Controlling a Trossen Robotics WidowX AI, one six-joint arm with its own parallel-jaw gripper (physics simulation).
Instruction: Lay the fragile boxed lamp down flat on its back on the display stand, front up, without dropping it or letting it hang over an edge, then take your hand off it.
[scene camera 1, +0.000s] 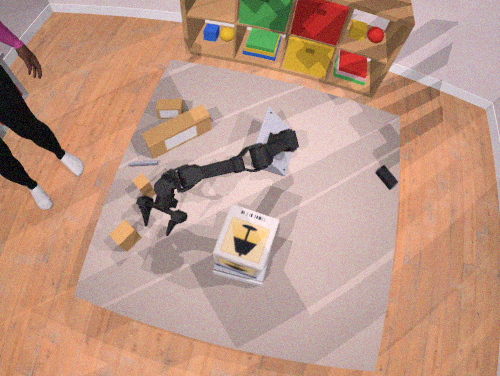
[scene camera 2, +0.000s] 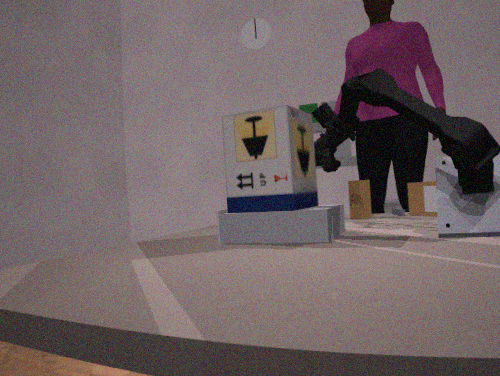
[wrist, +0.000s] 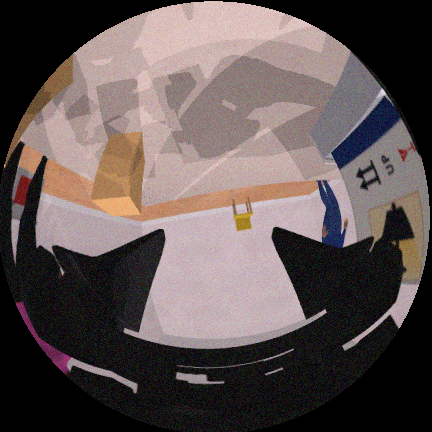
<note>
My gripper (scene camera 1: 156, 230) is open, holding nothing. A boxed lamp (scene camera 2: 269, 156) sits on a display stand (scene camera 2: 323, 223).
The boxed lamp also shows in scene camera 1 (scene camera 1: 243, 245) and in the wrist view (wrist: 370, 159). My gripper is seen too in the wrist view (wrist: 219, 233). The display stand also shows in the wrist view (wrist: 350, 102).
</note>
